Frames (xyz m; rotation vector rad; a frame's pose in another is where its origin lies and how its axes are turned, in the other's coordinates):
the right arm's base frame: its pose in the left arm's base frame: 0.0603 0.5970 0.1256 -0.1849 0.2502 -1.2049
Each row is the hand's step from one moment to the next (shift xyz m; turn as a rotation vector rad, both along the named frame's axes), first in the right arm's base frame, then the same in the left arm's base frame.
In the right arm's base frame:
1: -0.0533 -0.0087 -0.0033 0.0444 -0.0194 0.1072
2: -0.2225 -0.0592 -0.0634 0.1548 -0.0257 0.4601
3: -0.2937 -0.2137 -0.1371 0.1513 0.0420 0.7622
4: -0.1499 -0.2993 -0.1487 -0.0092 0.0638 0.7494
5: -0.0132 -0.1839 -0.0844 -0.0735 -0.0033 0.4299
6: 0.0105 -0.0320 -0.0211 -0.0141 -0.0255 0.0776
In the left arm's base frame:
1: -0.0266 0.0469 0.0042 0.0284 -0.0475 0.1038
2: -0.1460 0.1874 -0.0239 0.1615 -0.1502 0.4332
3: -0.3297 0.1998 -0.0457 0.3081 -0.1207 0.7043
4: -0.3616 0.0351 -0.0468 0.2701 0.0372 0.7010
5: -0.1937 -0.0524 -0.0294 0.0963 0.0714 0.4194
6: -0.0313 -0.0212 -0.0124 -0.0052 0.0050 0.0826

